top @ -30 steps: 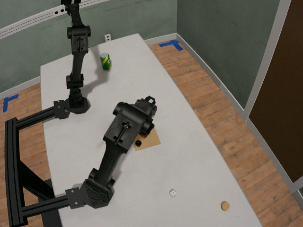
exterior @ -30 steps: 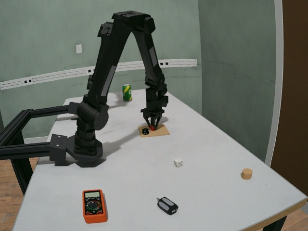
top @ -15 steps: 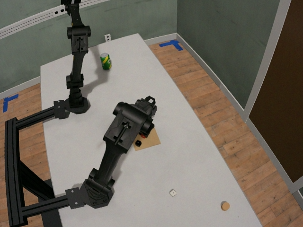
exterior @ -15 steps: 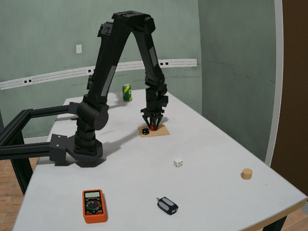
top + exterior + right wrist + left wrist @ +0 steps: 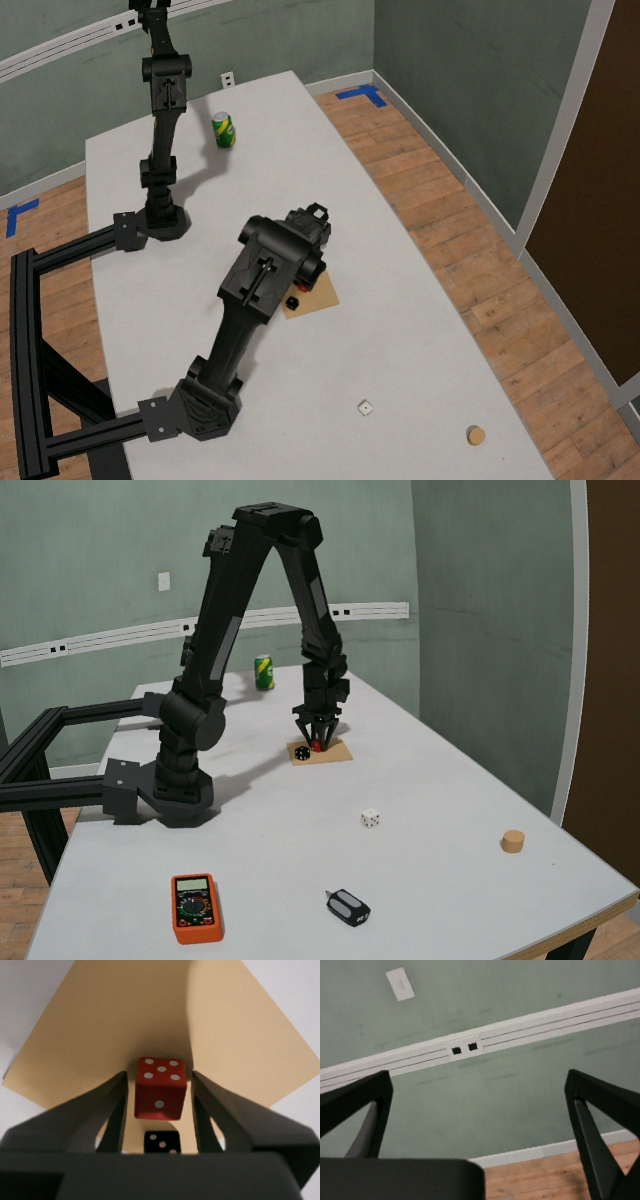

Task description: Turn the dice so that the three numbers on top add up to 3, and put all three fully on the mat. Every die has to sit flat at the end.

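My right gripper is now right at the red die. The rest, counted from my right hand: black device (60 cm to the right, 9 cm behind); tan mat (2 cm below); cork cylinder (54 cm to the right, 22 cm ahead, 1 cm below).
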